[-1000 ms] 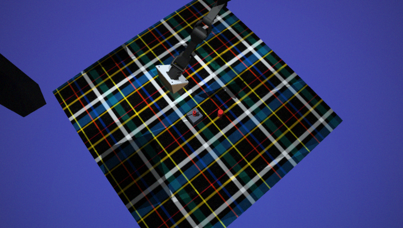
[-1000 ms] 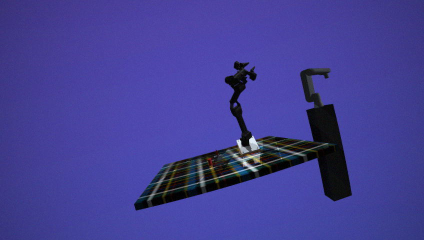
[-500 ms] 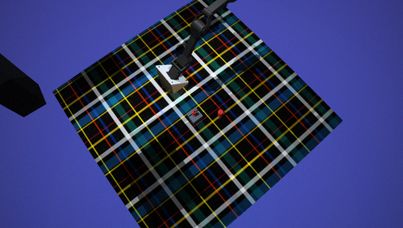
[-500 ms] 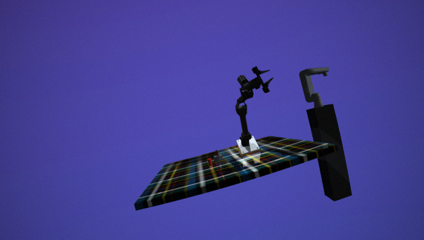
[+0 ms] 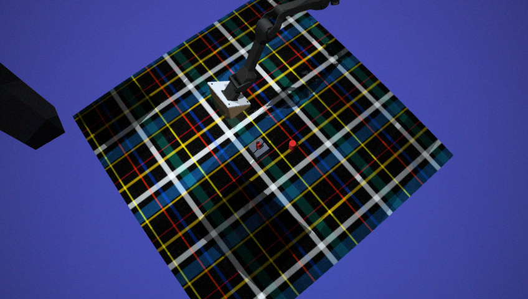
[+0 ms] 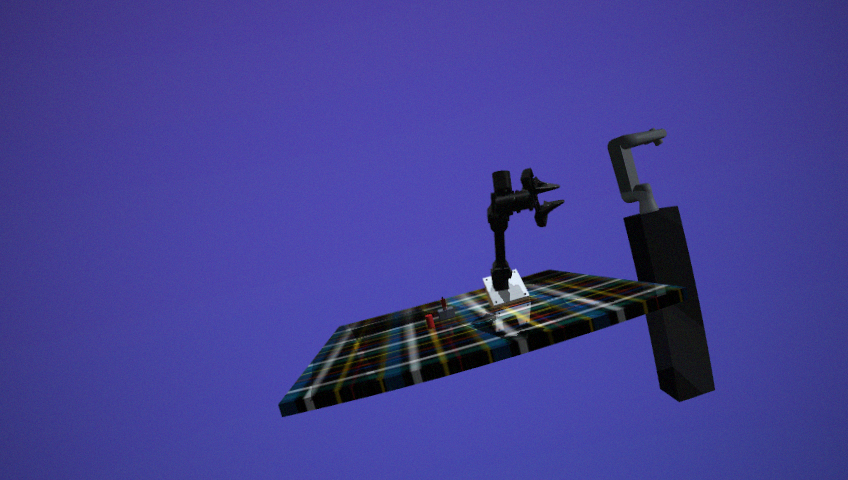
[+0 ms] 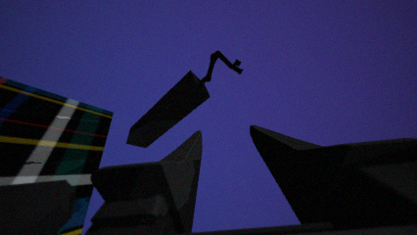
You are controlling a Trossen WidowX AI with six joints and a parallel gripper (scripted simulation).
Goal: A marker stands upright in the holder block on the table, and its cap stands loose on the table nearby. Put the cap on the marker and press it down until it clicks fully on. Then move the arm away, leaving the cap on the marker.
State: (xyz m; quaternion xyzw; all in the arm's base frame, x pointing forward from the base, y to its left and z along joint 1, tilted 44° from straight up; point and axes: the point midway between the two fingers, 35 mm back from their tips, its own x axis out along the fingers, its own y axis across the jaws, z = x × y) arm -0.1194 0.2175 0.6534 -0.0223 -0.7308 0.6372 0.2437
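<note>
Now: the red cap 520 mm ahead of my gripper tip, 510 mm to the right of it and 360 mm below it. The rest, counted from my gripper tip: holder block (640 mm to the right, 450 mm ahead, 370 mm below).
</note>
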